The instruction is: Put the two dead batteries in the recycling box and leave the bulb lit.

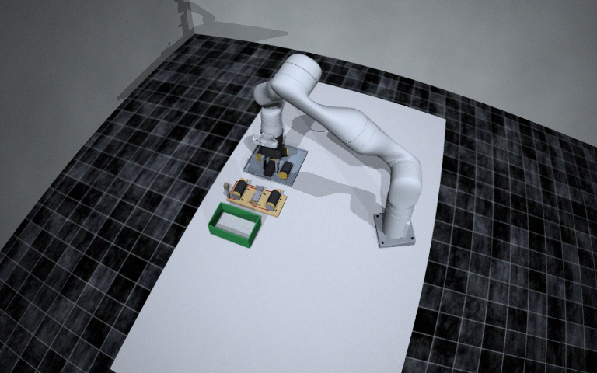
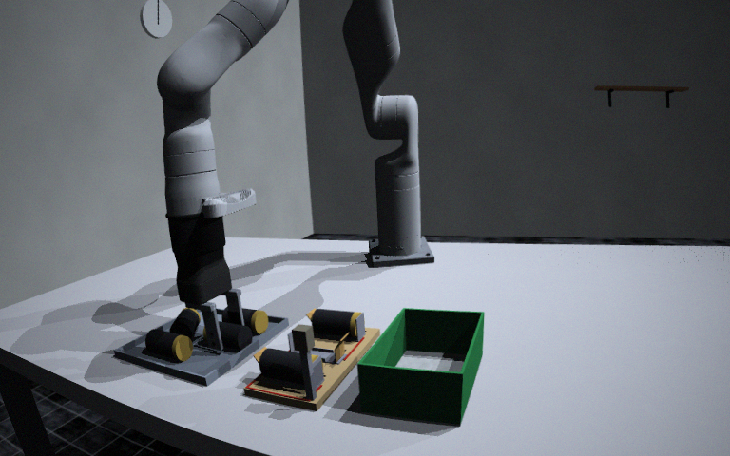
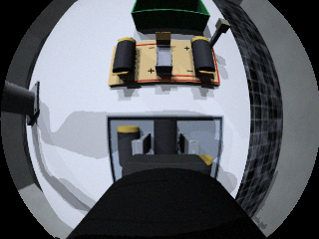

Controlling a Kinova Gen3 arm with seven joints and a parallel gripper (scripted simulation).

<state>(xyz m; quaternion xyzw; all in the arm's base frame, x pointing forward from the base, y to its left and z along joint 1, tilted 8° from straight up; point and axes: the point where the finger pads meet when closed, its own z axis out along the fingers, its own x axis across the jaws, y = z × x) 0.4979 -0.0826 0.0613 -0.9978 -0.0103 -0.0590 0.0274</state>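
My gripper is now 5 cm to the left of the grey tray and 2 cm above it. Also, from my hand: green recycling box (28 cm to the left, 1 cm below, 1 cm ahead).
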